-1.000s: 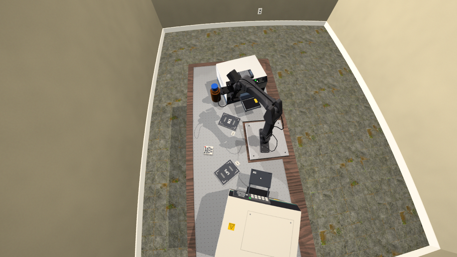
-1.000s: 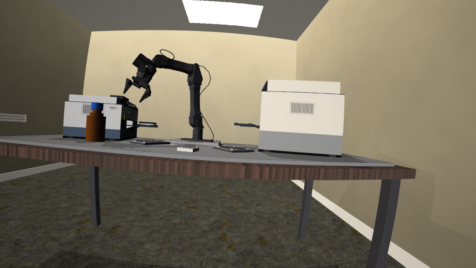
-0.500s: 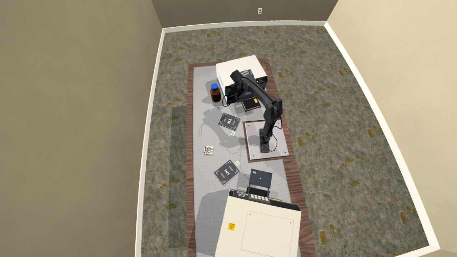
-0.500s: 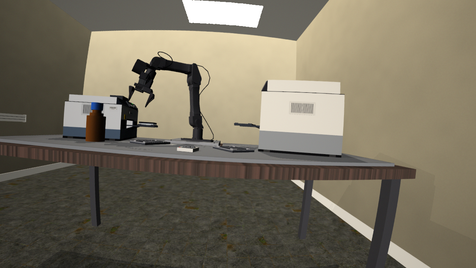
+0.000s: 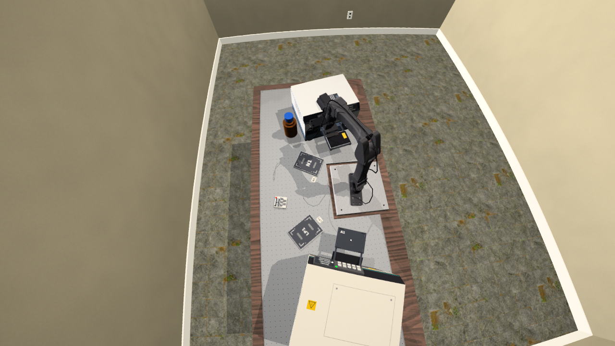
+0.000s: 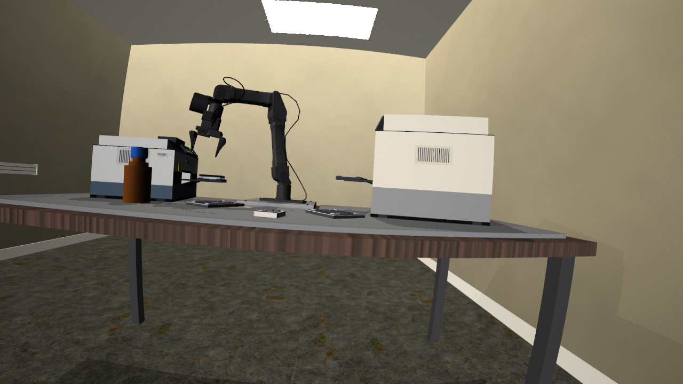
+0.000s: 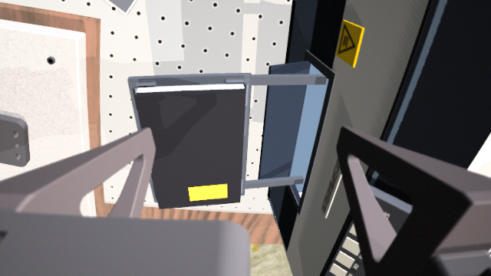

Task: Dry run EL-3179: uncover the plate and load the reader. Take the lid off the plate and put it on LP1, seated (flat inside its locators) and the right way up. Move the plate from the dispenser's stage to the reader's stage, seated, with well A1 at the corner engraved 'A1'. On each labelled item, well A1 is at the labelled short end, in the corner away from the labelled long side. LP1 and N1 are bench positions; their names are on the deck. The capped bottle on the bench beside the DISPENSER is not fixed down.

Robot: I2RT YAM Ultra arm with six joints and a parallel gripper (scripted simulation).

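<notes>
Right now my hand is 80 mm past the lid and 90 mm above it. Also, from my hand: LP1 tag: 30 mm ahead, 470 mm to the left, 200 mm below; then capped brown bottle: 220 mm ahead, 110 mm to the right, 80 mm below; then clear well plate: 80 mm behind, 100 mm below.
</notes>
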